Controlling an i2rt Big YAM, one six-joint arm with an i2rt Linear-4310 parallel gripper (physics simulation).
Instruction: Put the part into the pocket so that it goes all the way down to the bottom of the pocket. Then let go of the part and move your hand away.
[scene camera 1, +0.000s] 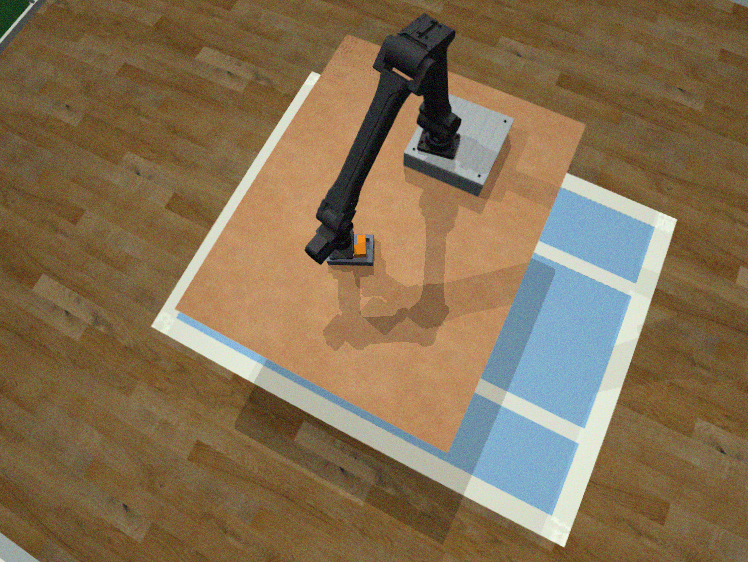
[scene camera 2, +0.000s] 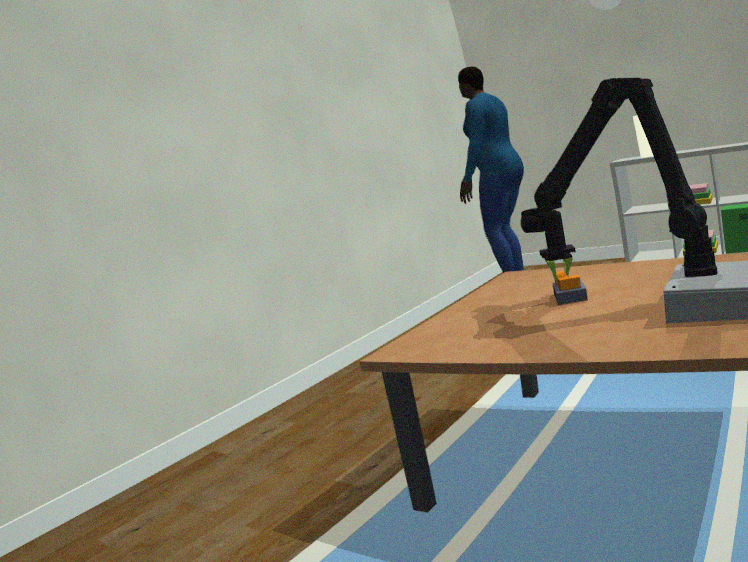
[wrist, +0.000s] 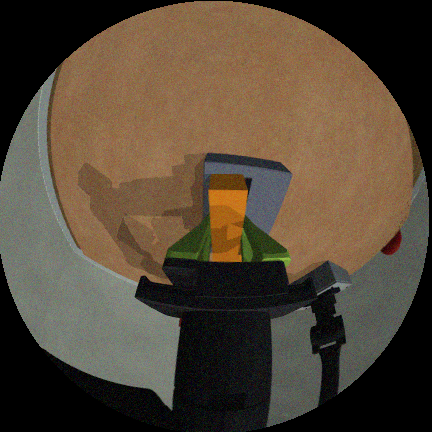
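Pixels of known places: gripper, between the fingertips: (scene camera 1: 344, 252) (wrist: 225, 216); arm's base, origin of its link: (scene camera 1: 438, 143) (scene camera 2: 700, 270) (wrist: 320, 295).
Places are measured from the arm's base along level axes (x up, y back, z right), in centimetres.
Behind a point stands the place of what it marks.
Observation:
The part, an orange block (scene camera 1: 360, 245) @(x -0.9, y -39.2, z 12.4 cm) (scene camera 2: 568, 282) @(x -2.0, y -38.8, z 10.9 cm) (wrist: 228, 202) @(x -0.8, y -43.2, z 19.8 cm), stands over the grey-blue pocket block (scene camera 1: 355, 262) @(x -4.2, y -43.7, z 12.7 cm) (scene camera 2: 570, 295) @(x -5.3, y -38.4, z 8.9 cm) (wrist: 270, 190) @(x -3.9, y -38.8, z 20.9 cm). Much of the part shows above the rim. A dark strip of the pocket opening shows to the right of the part's far end in the wrist view, where the part looks slightly turned against the block. How deep its lower end sits, and the pocket floor, are hidden. My gripper (scene camera 2: 561, 275) @(x -3.0, y -42.1, z 16.6 cm) (wrist: 225, 216) @(x -3.0, y -42.1, z 16.6 cm) is shut on the part, with green fingers on both its sides. In scene camera 1 the hand hides the fingers.
The pocket block stands on the brown table (scene camera 1: 272, 271) @(x -7.6, y -53.5, z 36.9 cm) (scene camera 2: 459, 350) @(x -7.5, y -60.8, z -24.3 cm). The arm's grey base plate (scene camera 1: 477, 129) @(x -0.1, y 8.8, z -10.3 cm) (scene camera 2: 704, 305) @(x -3.7, y -0.2, z -18.2 cm) stands farther along the table. A person (scene camera 2: 492, 135) stands beyond the table near the wall, and a shelf unit (scene camera 2: 619, 211) stands behind.

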